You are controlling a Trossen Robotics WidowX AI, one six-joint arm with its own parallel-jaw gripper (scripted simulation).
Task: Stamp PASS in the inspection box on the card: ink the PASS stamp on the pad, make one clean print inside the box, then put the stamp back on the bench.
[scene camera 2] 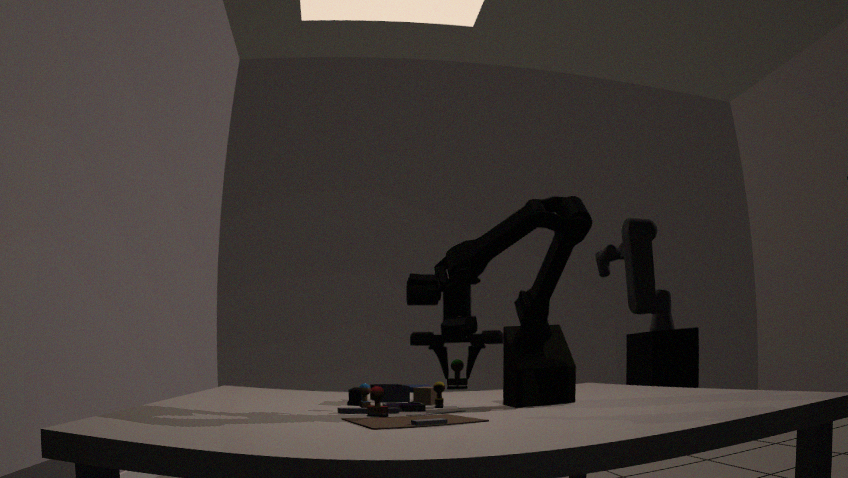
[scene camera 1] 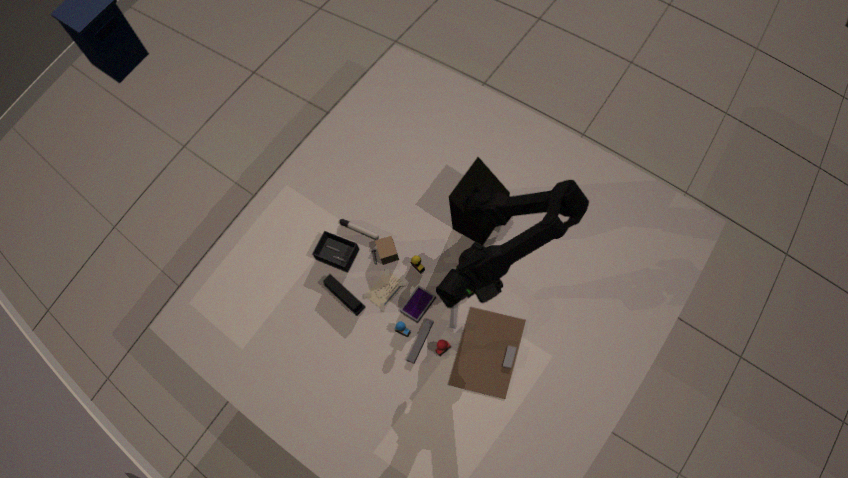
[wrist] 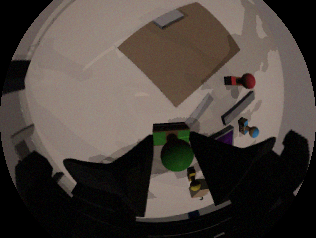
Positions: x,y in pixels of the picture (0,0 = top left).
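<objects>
Scene camera 2 shows a brown card (scene camera 2: pixel 400 422), and scene camera 1 shows the same spot on the card (scene camera 1: pixel 490 365). The card is visible in the wrist view (pixel 177 52) too.
</objects>
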